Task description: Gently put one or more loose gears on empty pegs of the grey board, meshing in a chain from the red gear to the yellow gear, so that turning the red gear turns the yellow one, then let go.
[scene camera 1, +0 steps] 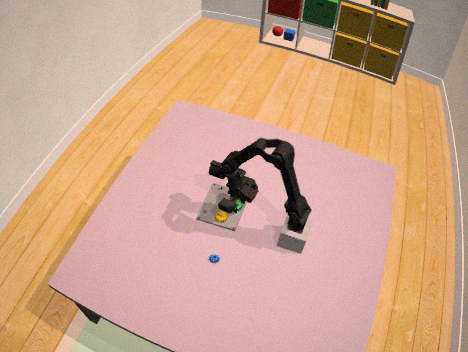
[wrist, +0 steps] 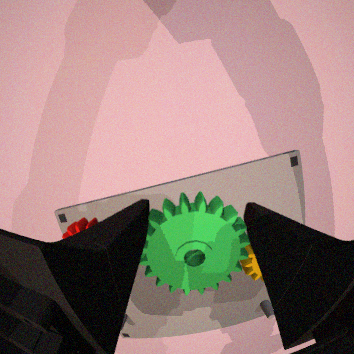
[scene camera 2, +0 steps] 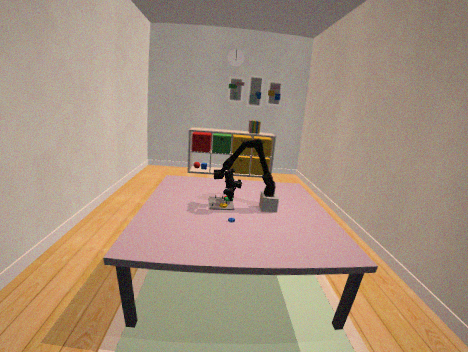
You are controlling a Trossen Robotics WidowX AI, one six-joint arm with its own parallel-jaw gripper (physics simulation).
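My gripper is shut on the large green gear, one finger on each side of it. The green gear is over the grey board; its hole looks dark, and whether a peg is under it is hidden. The red gear shows partly behind the left finger in the wrist view. The yellow gear is on the board, partly hidden by the right finger there. A small blue gear lies loose on the table.
A peg stands near the board's lower right in the wrist view. The arm's grey base block stands right of the board on the pink table. A shelf unit stands on the floor beyond the table.
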